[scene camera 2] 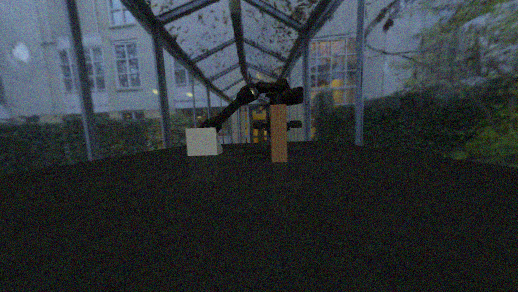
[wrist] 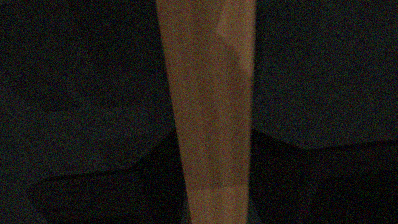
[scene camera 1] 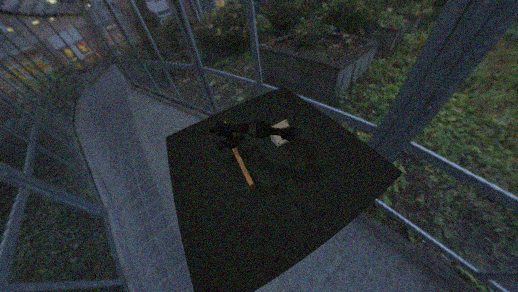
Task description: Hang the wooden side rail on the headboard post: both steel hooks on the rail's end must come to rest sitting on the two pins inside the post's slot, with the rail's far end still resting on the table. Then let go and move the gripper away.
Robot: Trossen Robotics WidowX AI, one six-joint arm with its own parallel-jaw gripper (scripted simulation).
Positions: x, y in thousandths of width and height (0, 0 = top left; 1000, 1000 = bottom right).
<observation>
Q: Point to a wooden side rail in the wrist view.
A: At 526, 266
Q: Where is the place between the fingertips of the gripper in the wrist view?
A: At 519, 565
</observation>
